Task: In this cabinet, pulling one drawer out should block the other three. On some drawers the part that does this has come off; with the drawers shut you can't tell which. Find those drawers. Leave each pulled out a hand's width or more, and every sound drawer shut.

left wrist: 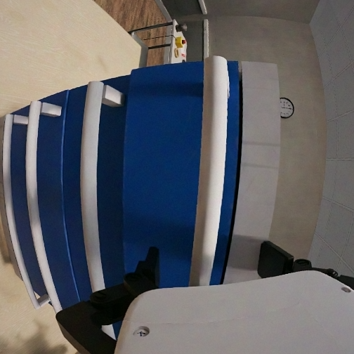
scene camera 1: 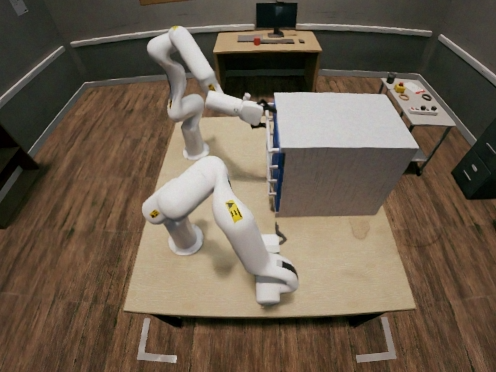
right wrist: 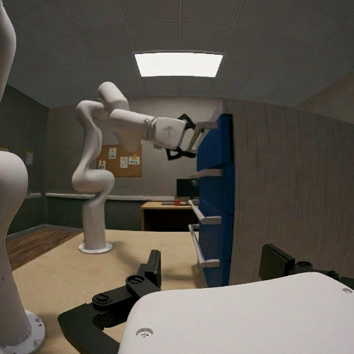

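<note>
The cabinet (scene camera 1: 345,120) (left wrist: 257,150) (right wrist: 290,190) has four blue drawers stacked one above another. The top drawer (left wrist: 162,160) looks shut or nearly so; its front may stand slightly proud. The second handle (left wrist: 91,175) (right wrist: 209,173), third handle (left wrist: 33,170) (right wrist: 202,212) and bottom handle (left wrist: 12,200) (right wrist: 196,245) are on drawers that look shut. My left gripper (scene camera 1: 267,116) (left wrist: 211,262) (right wrist: 199,142) is open, its fingers on either side of the top handle (left wrist: 214,170) (right wrist: 207,125). My right gripper (scene camera 1: 280,234) (right wrist: 213,264) is open, beside the cabinet; one finger is hidden in the scene view.
The cabinet stands on a wooden table (scene camera 1: 340,280) (right wrist: 55,275), with both arm bases to the left of it in the scene view. My right arm (scene camera 1: 235,225) reaches over the table's front part. A desk (scene camera 1: 230,44) and a side table (scene camera 1: 435,117) stand farther back.
</note>
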